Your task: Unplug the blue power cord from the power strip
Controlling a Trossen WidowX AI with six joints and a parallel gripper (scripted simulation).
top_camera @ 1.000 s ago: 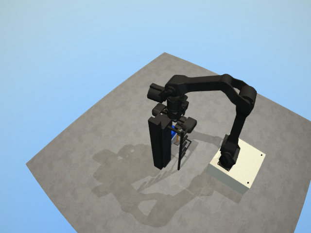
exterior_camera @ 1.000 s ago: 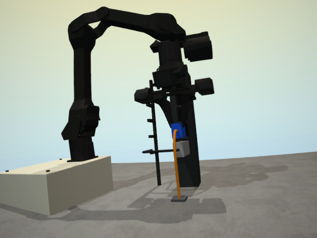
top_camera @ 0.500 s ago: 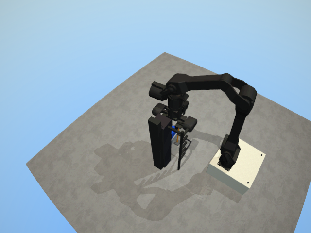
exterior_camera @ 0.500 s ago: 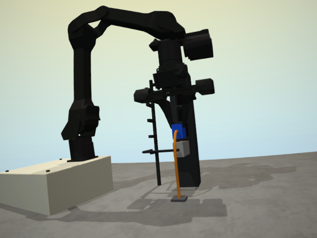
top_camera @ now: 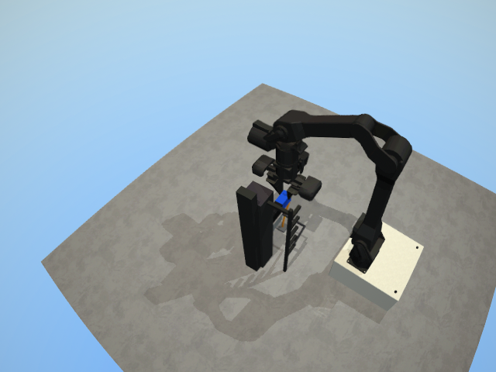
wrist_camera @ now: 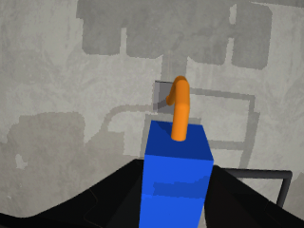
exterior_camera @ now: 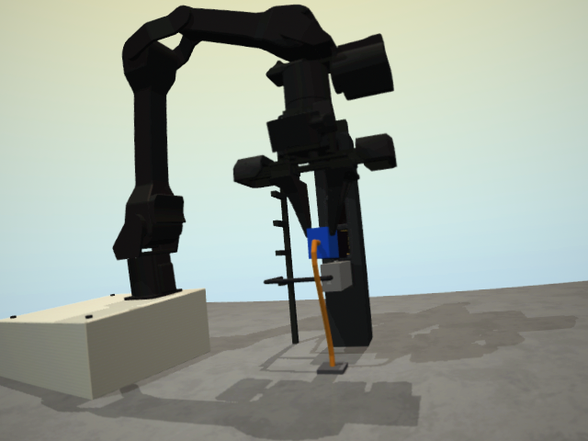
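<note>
My gripper tip is now 40 mm to the right of the blue plug and 10 mm past it. Round my gripper tip: grey floor anchor: 150 mm below, 10 mm to the left.
</note>
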